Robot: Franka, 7 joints.
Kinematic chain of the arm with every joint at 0, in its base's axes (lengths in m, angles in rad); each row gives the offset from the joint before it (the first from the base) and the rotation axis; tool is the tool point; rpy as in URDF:
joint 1: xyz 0 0 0.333 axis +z
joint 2: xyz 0 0 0 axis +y
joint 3: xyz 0 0 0.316 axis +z
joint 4: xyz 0.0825 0 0 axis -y
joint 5: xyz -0.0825 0 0.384 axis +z
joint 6: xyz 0 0 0 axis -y
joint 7: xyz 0.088 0 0 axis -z
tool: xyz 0 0 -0.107 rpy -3.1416 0 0
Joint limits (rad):
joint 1: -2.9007..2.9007
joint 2: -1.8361..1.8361
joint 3: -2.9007..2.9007
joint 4: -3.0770..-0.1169
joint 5: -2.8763..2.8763
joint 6: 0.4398..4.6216
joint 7: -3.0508..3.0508
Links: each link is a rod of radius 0.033 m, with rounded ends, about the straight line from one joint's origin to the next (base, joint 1, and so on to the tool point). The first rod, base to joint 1, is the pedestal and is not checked.
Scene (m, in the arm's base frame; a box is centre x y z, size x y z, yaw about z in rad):
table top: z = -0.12
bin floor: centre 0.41 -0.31 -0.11 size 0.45 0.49 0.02 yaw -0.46
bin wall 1: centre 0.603 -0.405 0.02 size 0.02 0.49 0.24 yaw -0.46
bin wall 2: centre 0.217 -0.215 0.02 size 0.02 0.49 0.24 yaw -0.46
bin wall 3: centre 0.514 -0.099 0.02 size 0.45 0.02 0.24 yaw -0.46
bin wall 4: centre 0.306 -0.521 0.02 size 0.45 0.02 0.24 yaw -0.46
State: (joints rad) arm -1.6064 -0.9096 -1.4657 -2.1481 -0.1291 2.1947 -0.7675
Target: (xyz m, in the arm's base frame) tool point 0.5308 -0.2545 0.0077
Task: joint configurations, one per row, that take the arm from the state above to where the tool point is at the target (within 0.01 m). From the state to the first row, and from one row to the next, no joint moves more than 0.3 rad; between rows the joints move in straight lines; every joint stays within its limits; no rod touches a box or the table.
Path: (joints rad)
1: -1.4301 -0.6455 -1.2667 -2.0977 -0.1296 2.2334 -0.7675
2: -1.2538 -0.3813 -1.0676 -2.0472 -0.1301 2.2720 -0.7675
3: -1.0775 -0.1172 -0.8686 -1.9968 -0.1306 2.3107 -0.7675
4: -0.9013 0.1470 -0.6695 -1.9464 -0.1311 2.3493 -0.7675
5: -0.7250 0.4111 -0.4705 -1.8959 -0.1316 2.3880 -0.7675
6: -0.5487 0.6753 -0.2714 -1.8455 -0.1321 2.4266 -0.7675
7: -0.3724 0.9394 -0.0724 -1.7950 -0.1326 2.4653 -0.7675

